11 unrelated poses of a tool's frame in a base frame.
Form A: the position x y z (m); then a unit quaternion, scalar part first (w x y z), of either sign.
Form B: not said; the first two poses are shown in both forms.
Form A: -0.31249 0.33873 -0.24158 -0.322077 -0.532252 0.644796 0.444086
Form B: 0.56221 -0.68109 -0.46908 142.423 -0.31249 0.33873 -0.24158
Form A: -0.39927 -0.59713 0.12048 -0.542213 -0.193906 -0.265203 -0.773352
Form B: 0.23077 0.31563 0.92039 114.331 -0.39927 -0.59713 0.12048
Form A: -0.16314 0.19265 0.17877 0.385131 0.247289 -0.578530 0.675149
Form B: 0.26796 -0.62689 0.73158 134.696 -0.16314 0.19265 0.17877
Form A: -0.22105 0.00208 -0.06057 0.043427 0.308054 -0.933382 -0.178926
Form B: 0.30834 -0.93426 -0.17909 175.022 -0.22105 0.00208 -0.06057
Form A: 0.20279 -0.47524 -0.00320 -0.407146 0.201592 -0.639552 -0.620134
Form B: -0.22071 0.70022 0.67896 131.949 0.20279 -0.47524 -0.00320
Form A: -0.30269 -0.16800 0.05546 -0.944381 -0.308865 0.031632 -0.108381
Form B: 0.93922 -0.09619 0.32957 38.398 -0.30269 -0.16800 0.05546
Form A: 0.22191 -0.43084 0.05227 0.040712 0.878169 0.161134 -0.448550
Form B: 0.87890 0.16127 -0.44892 175.333 0.22191 -0.43084 0.05227
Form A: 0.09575 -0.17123 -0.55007 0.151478 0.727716 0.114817 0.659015
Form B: 0.73621 0.11616 0.66671 162.575 0.09575 -0.17123 -0.55007
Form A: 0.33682 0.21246 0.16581 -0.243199 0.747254 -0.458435 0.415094
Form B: -0.77038 0.47262 -0.42794 151.849 0.33682 0.21246 0.16581
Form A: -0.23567 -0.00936 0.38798 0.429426 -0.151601 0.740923 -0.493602
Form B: -0.16787 0.82042 -0.54656 129.138 -0.23567 -0.00936 0.38798
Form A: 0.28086 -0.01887 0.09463 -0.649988 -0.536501 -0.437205 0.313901
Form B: 0.70597 0.57531 -0.41306 98.919 0.28086 -0.01887 0.09463
